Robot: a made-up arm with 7 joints. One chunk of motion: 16 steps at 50 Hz.
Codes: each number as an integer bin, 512 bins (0 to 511) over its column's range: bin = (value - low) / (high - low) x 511, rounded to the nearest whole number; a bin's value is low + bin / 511 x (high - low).
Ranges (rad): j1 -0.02..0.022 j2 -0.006..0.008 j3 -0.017..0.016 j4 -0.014..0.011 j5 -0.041..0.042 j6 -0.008..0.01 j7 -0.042..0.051
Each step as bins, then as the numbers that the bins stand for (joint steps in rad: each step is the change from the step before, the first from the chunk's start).
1 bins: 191 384 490 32 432 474 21
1 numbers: -0.00430 0.00452 0.01464 -0.01243 0.02917 0.00870 -0.03818
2 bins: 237 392 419 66 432 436 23
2 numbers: -0.00052 0.00474 0.01006 -0.01077 0.02917 0.00736 -0.03781
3 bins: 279 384 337 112 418 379 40
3 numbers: 0.00293 0.00452 0.00476 -0.00852 0.02689 0.00535 -0.03472
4 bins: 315 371 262 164 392 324 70
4 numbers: 0.00589 0.00416 -0.00008 -0.00598 0.02267 0.00341 -0.02926
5 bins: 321 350 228 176 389 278 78
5 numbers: 0.00638 0.00359 -0.00228 -0.00539 0.02218 0.00179 -0.02780
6 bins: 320 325 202 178 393 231 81
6 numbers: 0.00630 0.00290 -0.00395 -0.00529 0.02283 0.00014 -0.02726
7 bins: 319 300 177 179 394 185 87
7 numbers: 0.00622 0.00222 -0.00557 -0.00524 0.02300 -0.00148 -0.02617
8 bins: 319 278 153 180 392 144 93
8 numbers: 0.00622 0.00162 -0.00712 -0.00519 0.02267 -0.00293 -0.02507
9 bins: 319 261 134 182 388 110 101
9 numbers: 0.00622 0.00115 -0.00835 -0.00510 0.02202 -0.00413 -0.02362
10 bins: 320 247 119 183 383 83 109
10 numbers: 0.00630 0.00077 -0.00932 -0.00505 0.02121 -0.00508 -0.02216
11 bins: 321 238 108 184 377 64 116
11 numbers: 0.00638 0.00052 -0.01003 -0.00500 0.02023 -0.00575 -0.02089
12 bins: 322 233 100 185 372 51 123
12 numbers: 0.00647 0.00038 -0.01054 -0.00495 0.01942 -0.00620 -0.01961
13 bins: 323 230 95 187 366 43 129
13 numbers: 0.00655 0.00030 -0.01086 -0.00485 0.01845 -0.00649 -0.01852
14 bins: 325 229 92 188 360 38 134
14 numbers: 0.00671 0.00027 -0.01106 -0.00480 0.01747 -0.00666 -0.01761
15 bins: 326 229 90 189 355 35 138
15 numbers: 0.00679 0.00027 -0.01119 -0.00475 0.01666 -0.00677 -0.01688
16 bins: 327 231 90 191 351 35 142
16 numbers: 0.00688 0.00033 -0.01119 -0.00466 0.01601 -0.00677 -0.01616
